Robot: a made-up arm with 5 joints. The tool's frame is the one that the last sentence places.
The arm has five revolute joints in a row. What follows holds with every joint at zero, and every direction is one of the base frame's. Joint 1 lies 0.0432 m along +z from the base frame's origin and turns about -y. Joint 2 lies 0.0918 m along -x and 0.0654 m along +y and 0.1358 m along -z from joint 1 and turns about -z. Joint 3 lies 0.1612 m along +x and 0.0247 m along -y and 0.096 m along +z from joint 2 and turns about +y. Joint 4 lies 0.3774 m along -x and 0.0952 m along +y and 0.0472 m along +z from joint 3 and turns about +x. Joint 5 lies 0.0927 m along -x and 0.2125 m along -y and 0.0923 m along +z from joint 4 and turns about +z. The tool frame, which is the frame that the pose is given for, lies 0.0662 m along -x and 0.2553 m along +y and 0.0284 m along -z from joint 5; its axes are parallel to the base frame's.
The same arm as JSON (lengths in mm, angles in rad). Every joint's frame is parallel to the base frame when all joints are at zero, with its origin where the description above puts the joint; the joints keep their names.
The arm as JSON. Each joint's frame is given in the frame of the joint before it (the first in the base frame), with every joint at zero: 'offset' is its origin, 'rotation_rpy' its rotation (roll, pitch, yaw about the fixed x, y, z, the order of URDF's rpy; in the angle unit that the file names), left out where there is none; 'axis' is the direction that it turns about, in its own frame. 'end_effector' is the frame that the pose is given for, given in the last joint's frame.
{
  "length_unit": "mm",
  "angle_unit": "rad",
  "chain": [
    {
      "id": "joint 1",
      "offset": [
        0.0,
        0.0,
        43.2
      ],
      "axis": "-y"
    },
    {
      "id": "joint 2",
      "offset": [
        -91.8,
        65.4,
        -135.8
      ],
      "axis": "-z"
    },
    {
      "id": "joint 3",
      "offset": [
        161.2,
        -24.7,
        96.0
      ],
      "axis": "+y"
    },
    {
      "id": "joint 4",
      "offset": [
        -377.4,
        95.2,
        47.2
      ],
      "axis": "+x"
    },
    {
      "id": "joint 5",
      "offset": [
        -92.7,
        -212.5,
        92.3
      ],
      "axis": "+z"
    }
  ],
  "end_effector": {
    "offset": [
      -66.2,
      255.3,
      -28.4
    ]
  }
}

